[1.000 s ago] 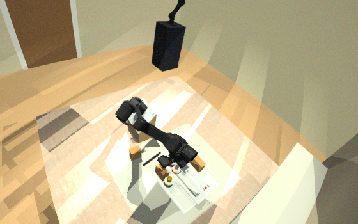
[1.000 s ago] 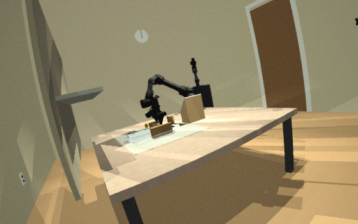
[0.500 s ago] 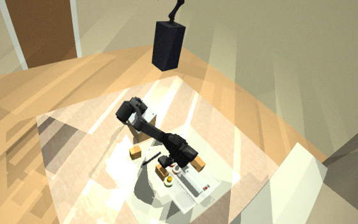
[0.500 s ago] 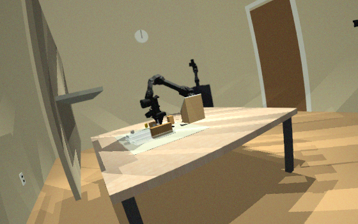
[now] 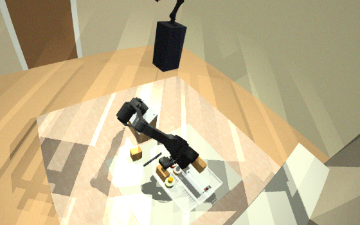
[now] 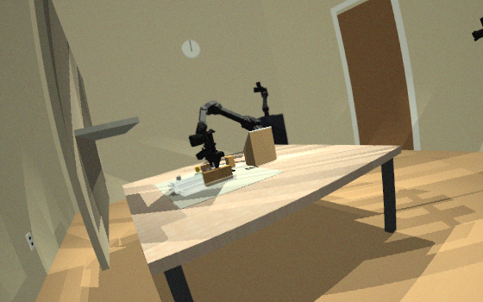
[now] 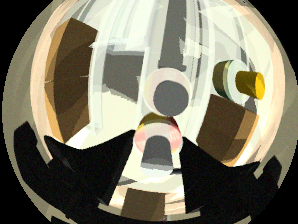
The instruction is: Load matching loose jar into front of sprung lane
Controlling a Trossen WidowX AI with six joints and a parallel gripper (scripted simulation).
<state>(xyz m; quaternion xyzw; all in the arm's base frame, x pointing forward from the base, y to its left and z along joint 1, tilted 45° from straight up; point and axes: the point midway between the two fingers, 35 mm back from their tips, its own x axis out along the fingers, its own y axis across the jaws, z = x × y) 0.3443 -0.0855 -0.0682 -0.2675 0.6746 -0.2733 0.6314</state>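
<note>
Now: the thin dark rod 100 mm behind my gripper tip, 60 mm to the right of it and 40 mm below it. Round my gripper tip: clear sprung lane 150 mm ahead, 20 mm to the left, 30 mm below.
</note>
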